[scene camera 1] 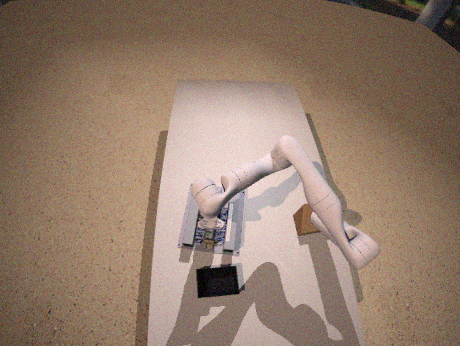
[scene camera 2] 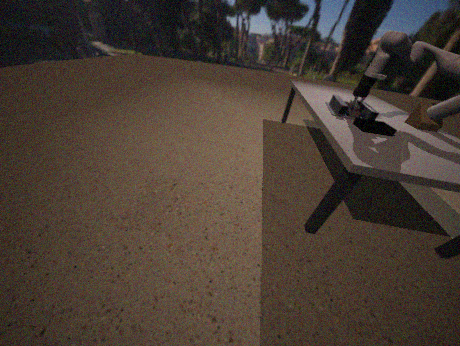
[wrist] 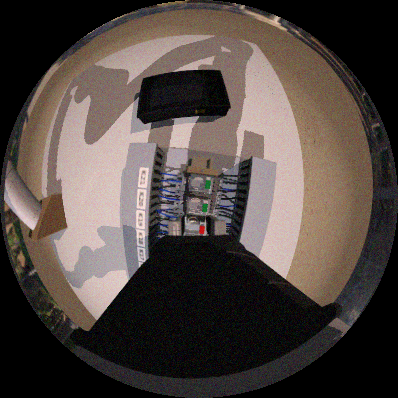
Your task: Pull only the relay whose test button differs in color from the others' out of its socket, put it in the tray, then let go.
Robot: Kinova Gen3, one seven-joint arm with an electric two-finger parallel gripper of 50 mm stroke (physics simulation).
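Pixels of known places: gripper, fingertip midpoint: (scene camera 2: 354, 107) (wrist: 194, 222); arm's base at its link origin: (scene camera 2: 433, 113) (wrist: 36, 216).
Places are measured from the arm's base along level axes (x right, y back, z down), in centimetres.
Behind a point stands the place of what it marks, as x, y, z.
In the wrist view, the relay with a red test button (wrist: 195, 225) @(1.6, -47.9, 2.2) is between the two fingertips. My gripper (wrist: 194, 222) @(1.8, -47.8, 4.5) (scene camera 2: 356, 102) @(1.8, -47.8, 4.5) is shut on it. The relay's base is hidden, so whether it is clear of its socket cannot be told. Two relays with green test buttons, one nearer (wrist: 198, 206) @(-0.8, -48.4, 2.3) and one farther (wrist: 200, 184) @(-3.4, -48.9, 2.3), sit in the row beyond it, toward the tray. Other relays are hidden under the gripper's dark body. The black tray (scene camera 1: 199, 286) @(-23.5, -54.2, 8.8) (scene camera 2: 376, 127) @(-27.8, -49.6, 5.8) (wrist: 175, 114) @(-16.5, -45.5, 7.9) lies on the table beyond the row's end, apart from the gripper.
Grey wire ducts, one on the label side (wrist: 139, 160) @(-7.3, -41.0, 2.8) (scene camera 1: 235, 227) @(-0.7, -37.9, 2.8) and one opposite (wrist: 261, 200) @(-0.8, -57.3, 2.8) (scene camera 1: 189, 225) @(1.2, -57.2, 2.8), flank the row, with blue and black wires between. A tan end block (wrist: 201, 165) @(-6.6, -49.5, 8.7) closes the row. A brown wedge-shaped block (scene camera 1: 306, 221) @(-1.2, -6.3, 0.9) (scene camera 2: 424, 119) @(-3.9, -6.4, 3.4) (wrist: 51, 217) @(0.8, -8.5, 3.5) stands near the arm's base.
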